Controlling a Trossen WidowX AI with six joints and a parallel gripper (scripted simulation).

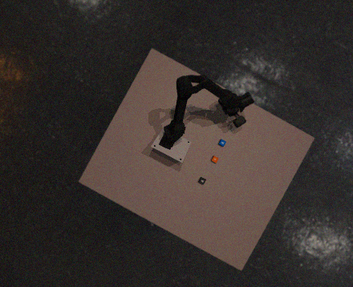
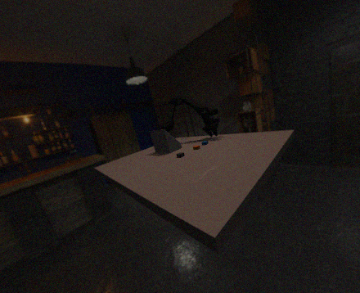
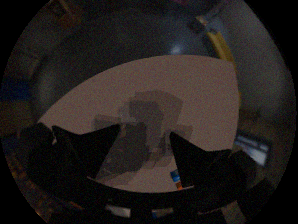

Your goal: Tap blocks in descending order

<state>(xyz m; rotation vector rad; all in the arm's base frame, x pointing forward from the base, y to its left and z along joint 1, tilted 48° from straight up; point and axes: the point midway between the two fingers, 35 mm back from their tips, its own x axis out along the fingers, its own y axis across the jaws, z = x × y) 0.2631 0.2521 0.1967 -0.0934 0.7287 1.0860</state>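
Now: gripper tip 1 cm short of the black block and 43 cm to the left of it. The rest, counted from my gripper tip: blue block: 2 cm ahead, 18 cm to the right; orange block: 2 cm ahead, 28 cm to the right.
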